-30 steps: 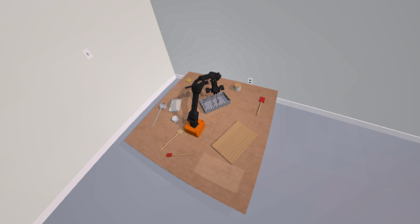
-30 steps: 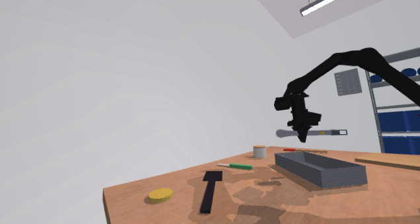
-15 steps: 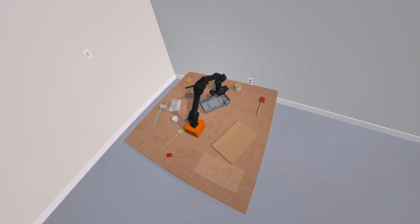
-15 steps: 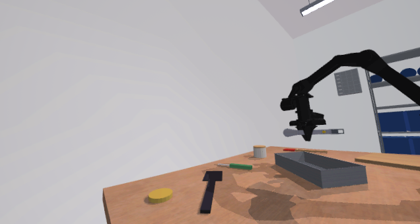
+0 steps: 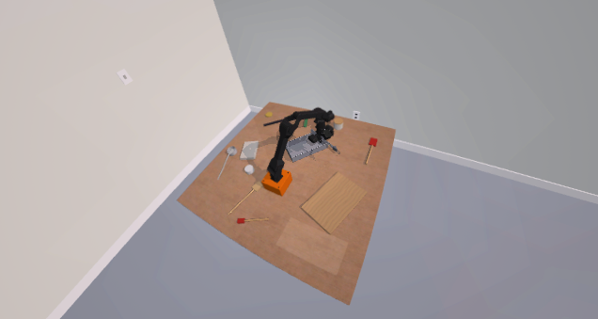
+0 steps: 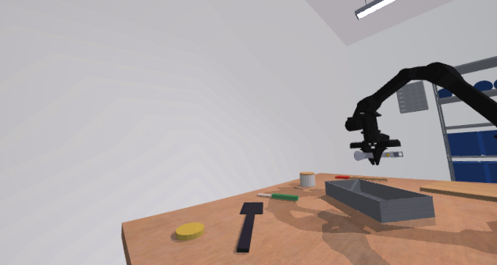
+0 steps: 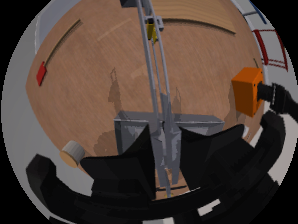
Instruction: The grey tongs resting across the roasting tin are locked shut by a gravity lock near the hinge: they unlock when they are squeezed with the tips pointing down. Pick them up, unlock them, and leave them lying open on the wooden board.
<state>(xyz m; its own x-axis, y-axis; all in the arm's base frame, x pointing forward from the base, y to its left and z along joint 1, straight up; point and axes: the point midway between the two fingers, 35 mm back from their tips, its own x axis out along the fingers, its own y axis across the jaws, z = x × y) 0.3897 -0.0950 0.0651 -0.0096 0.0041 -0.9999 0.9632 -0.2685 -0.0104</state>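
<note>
My gripper tip is 290 mm past the wooden board, 280 mm to the left of it and 120 mm above it. From my gripper tip the other things lie so: grey roasting tin (130 mm to the left, 100 mm below, 10 mm behind); red spatula (300 mm to the right, 240 mm ahead, 120 mm below); jar (330 mm ahead, 90 mm below, 40 mm to the left).
</note>
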